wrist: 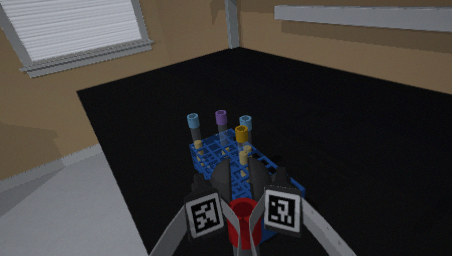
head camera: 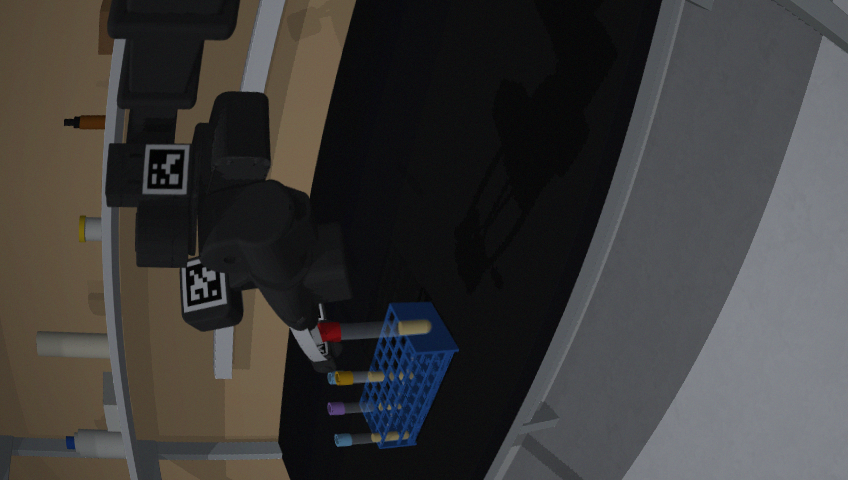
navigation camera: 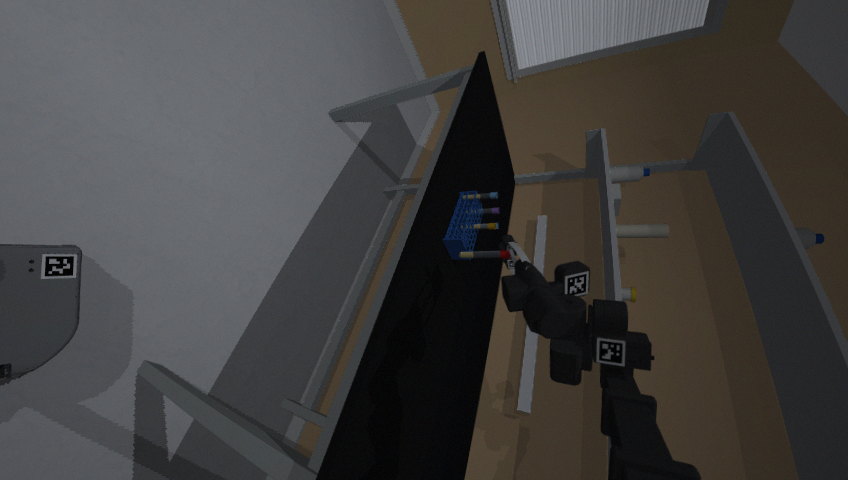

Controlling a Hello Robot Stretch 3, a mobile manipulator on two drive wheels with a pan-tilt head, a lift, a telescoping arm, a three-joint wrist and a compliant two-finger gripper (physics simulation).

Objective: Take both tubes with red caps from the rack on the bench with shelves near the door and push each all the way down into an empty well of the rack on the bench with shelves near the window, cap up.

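Places are measured from the robot's base along level axes (x ahead, y left, z up), in metres.
Pixels of known places: gripper, fingertip midpoint: [wrist: 240, 178] [head camera: 324, 345] [navigation camera: 505, 246].
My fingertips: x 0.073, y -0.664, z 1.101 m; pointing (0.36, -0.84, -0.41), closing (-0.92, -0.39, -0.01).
Note:
Behind a point stands the place of what it marks.
My gripper [head camera: 327, 344] {z 1.101, x 0.073, y -0.664 m} [navigation camera: 508, 248] {z 1.101, x 0.073, y -0.664 m} [wrist: 240, 178] {z 1.101, x 0.073, y -0.664 m} is shut on the red cap of a tube [head camera: 363, 330] {z 1.079, x 0.054, y -0.612 m} [navigation camera: 483, 254] {z 1.066, x 0.054, y -0.610 m} [wrist: 245, 227] {z 1.117, x 0.052, y -0.616 m}. The tube hangs nearly upright, cap up, with yellowish contents at its lower end. In the head view its lower end overlaps the near end of the blue rack [head camera: 437, 333] {z 0.931, x 0.073, y -0.747 m} [navigation camera: 454, 246] {z 0.942, x 0.073, y -0.746 m} [wrist: 296, 187] {z 0.969, x 0.048, y -0.797 m}; whether it is over a well or in front of the rack I cannot tell. The rack stands on the black bench near the window and also holds an amber-capped tube [head camera: 345, 378] {z 1.025, x 0.134, y -0.818 m} [wrist: 241, 134] {z 1.029, x 0.132, y -0.819 m}. The second red-capped tube does not show.
A purple-capped tube [head camera: 336, 408] {z 1.026, x 0.184, y -0.858 m} [wrist: 221, 118] {z 1.027, x 0.182, y -0.859 m} and two light-blue-capped tubes, one [head camera: 343, 440] {z 1.027, x 0.227, y -0.837 m} [wrist: 193, 121] {z 1.028, x 0.224, y -0.838 m} at the far end, stand in the rack. A shelf [head camera: 113, 297] {z 1.353, x 0.044, y -1.098 m} [navigation camera: 610, 237] {z 1.352, x 0.119, y -1.152 m} with bottles runs along the wall above the black bench [head camera: 416, 178] {z 0.914, x -0.126, y -0.832 m} [navigation camera: 482, 136] {z 0.914, x 0.519, y -1.080 m} [wrist: 150, 115] {z 0.914, x 0.482, y -1.009 m}.

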